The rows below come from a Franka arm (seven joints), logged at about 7 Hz.
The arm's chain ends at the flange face. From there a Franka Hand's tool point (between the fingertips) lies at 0.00 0.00 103.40 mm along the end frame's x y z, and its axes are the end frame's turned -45 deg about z.
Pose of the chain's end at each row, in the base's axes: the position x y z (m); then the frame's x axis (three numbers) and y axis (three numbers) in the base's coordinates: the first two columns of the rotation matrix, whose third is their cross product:
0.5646 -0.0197 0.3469 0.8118 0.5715 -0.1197 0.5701 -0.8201 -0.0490
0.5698 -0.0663 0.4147 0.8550 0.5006 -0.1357 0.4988 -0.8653 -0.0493
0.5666 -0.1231 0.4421 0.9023 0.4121 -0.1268 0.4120 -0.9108 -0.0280
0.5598 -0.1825 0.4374 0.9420 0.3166 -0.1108 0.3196 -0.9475 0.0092
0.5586 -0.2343 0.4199 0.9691 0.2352 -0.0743 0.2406 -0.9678 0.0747
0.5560 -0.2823 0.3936 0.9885 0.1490 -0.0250 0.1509 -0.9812 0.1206
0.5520 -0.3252 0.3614 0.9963 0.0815 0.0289 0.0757 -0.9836 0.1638
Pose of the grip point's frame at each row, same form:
0.5516 -0.0226 0.2444 0.1709 0.9840 -0.0500 0.9772 -0.1758 -0.1193
0.5551 -0.0689 0.3124 0.2519 0.9658 -0.0611 0.9573 -0.2579 -0.1308
0.5535 -0.1259 0.3396 0.3467 0.9354 -0.0699 0.9294 -0.3526 -0.1095
0.5492 -0.1871 0.3346 0.4401 0.8939 -0.0849 0.8921 -0.4461 -0.0718
0.5530 -0.2436 0.3171 0.5151 0.8506 -0.1054 0.8554 -0.5180 0.0003
0.5553 -0.2950 0.2910 0.5923 0.7992 -0.1030 0.8057 -0.5885 0.0676
0.5563 -0.3418 0.2594 0.6510 0.7531 -0.0954 0.7580 -0.6379 0.1363

